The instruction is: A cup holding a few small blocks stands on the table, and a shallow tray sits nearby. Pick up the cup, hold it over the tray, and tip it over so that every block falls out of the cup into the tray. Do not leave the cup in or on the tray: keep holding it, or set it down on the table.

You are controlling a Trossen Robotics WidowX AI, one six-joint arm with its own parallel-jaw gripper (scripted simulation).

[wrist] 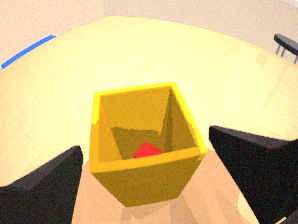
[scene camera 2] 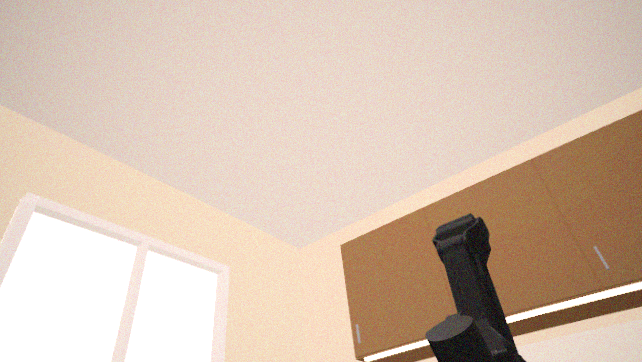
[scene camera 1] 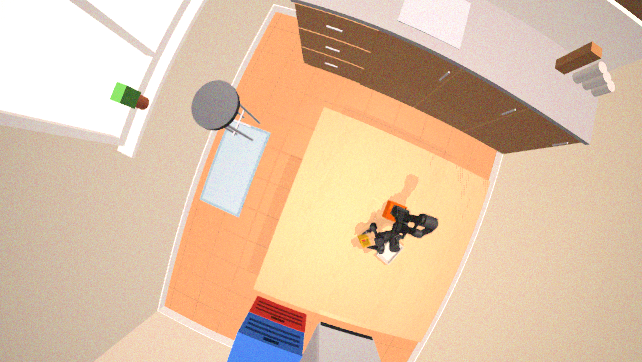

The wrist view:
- my gripper: 146, 143
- yellow square cup: 123, 118
